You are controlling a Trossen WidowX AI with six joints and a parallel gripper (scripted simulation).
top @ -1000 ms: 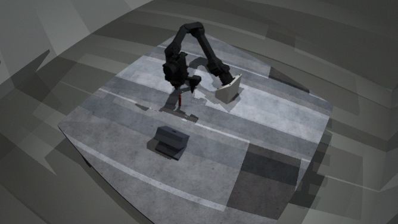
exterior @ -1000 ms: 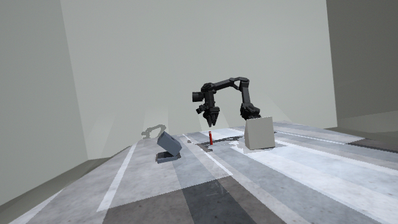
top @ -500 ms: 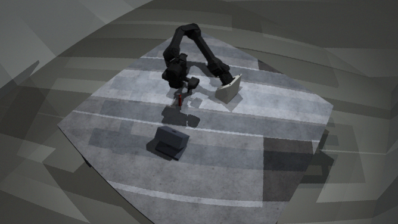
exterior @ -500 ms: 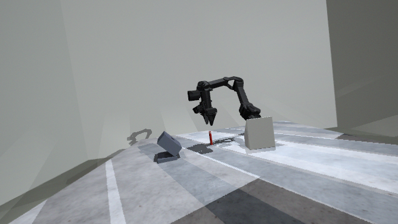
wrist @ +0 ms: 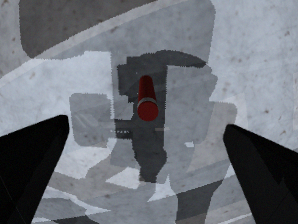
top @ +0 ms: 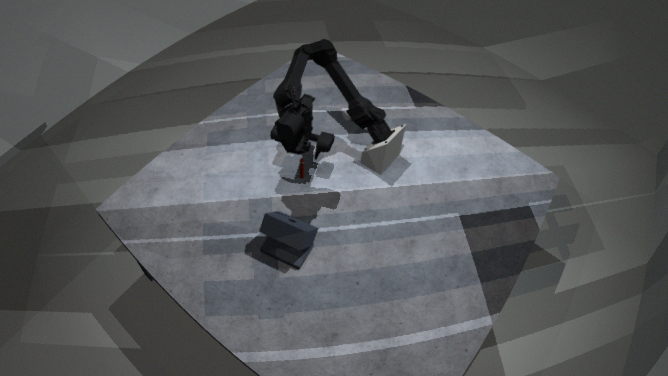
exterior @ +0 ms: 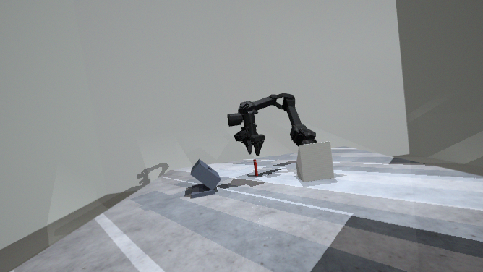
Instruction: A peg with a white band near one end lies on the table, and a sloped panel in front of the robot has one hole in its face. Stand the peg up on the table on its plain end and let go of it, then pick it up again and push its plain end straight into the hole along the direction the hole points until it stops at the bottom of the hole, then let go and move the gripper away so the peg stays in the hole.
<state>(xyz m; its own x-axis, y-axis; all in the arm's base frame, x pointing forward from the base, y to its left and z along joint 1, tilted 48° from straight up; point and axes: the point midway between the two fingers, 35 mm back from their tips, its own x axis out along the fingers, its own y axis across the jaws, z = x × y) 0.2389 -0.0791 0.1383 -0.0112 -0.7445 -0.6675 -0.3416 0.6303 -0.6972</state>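
Now: the red peg 50 mm below my gripper tip. From my gripper tip the other things lie so: dark base plate: 240 mm ahead, 140 mm to the left, 100 mm below; then dark sloped panel: 220 mm ahead, 130 mm to the left, 30 mm below.
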